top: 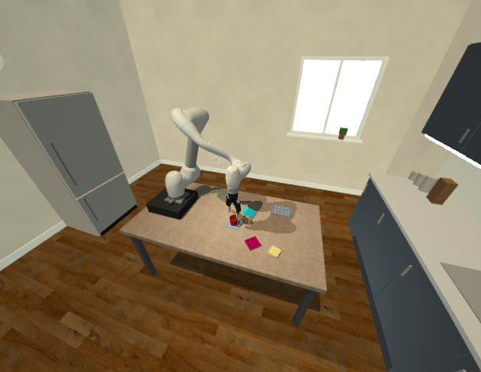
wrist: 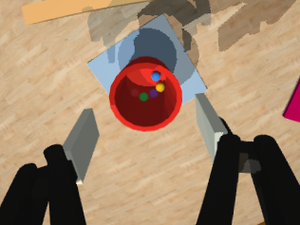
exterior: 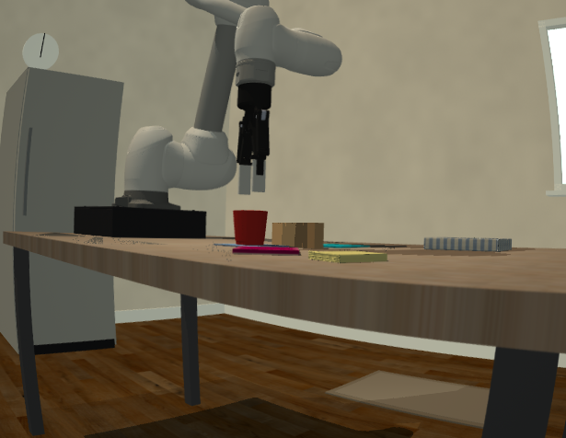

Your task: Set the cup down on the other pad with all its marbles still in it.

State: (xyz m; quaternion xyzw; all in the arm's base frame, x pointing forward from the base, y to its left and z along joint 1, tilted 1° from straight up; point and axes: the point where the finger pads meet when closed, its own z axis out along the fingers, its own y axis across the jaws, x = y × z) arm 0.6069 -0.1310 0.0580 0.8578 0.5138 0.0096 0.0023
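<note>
Now: the red cup 11 cm below my hand. From my hand the other things lie so: light blue pad: 15 cm below; then wooden rail: 5 cm ahead, 9 cm to the left, 12 cm below; then teal pad: 10 cm ahead, 18 cm to the left, 15 cm below.
</note>
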